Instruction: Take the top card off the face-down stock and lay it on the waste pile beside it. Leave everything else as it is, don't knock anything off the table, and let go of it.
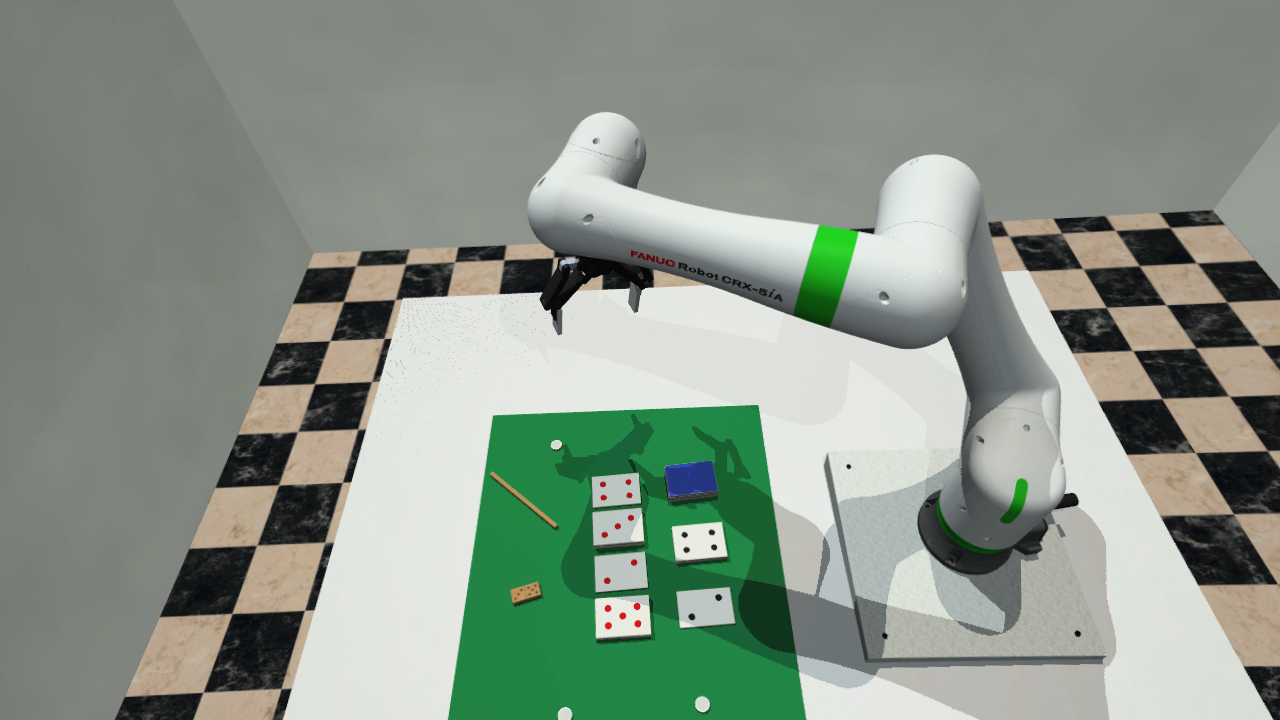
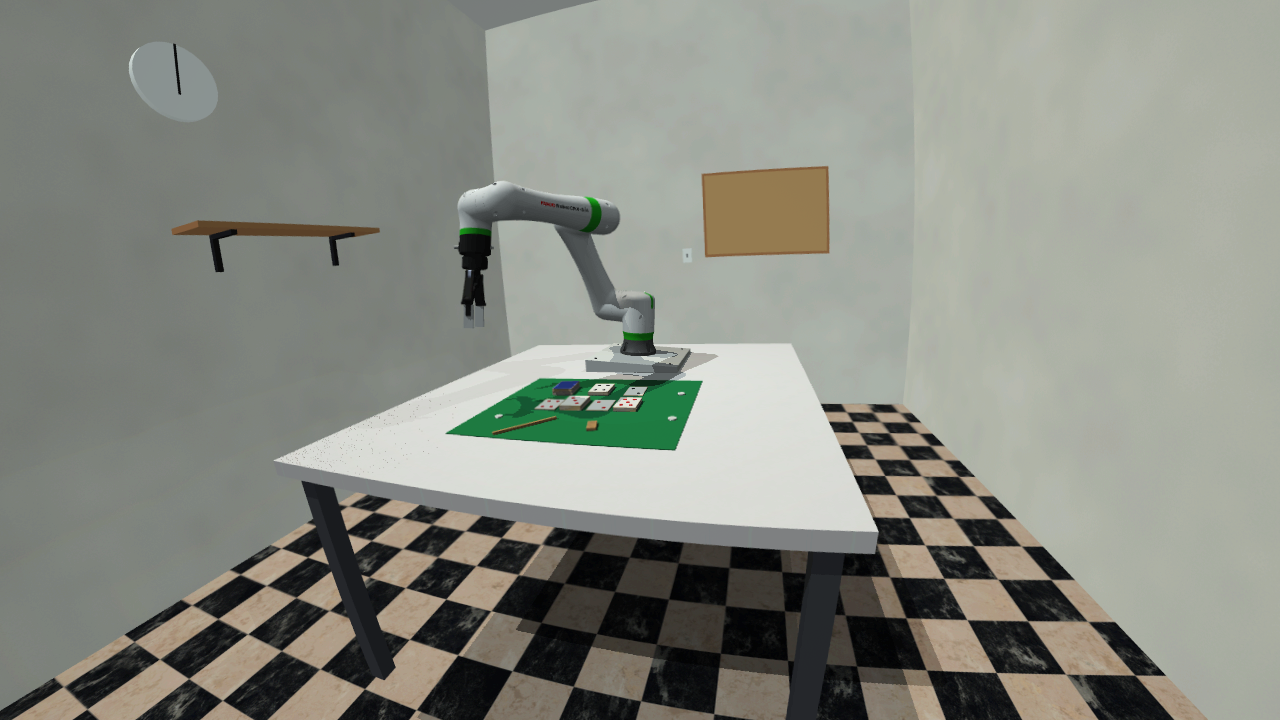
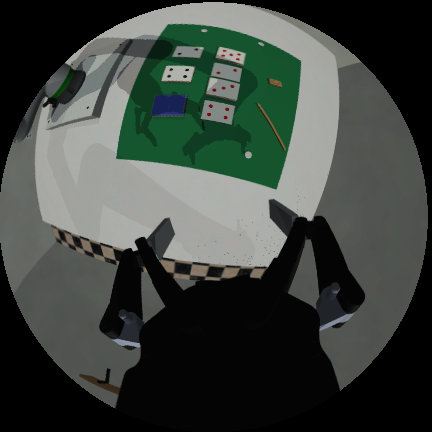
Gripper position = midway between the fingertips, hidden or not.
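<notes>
There is a blue card (image 1: 699, 477) here that I can see. I also see a green mat (image 2: 648, 428), which image 3 shows too (image 3: 187, 140). And my own gripper (image 1: 595, 318) is visible to me, as it is in image 2 (image 2: 474, 327) and again in image 3 (image 3: 219, 217).
</notes>
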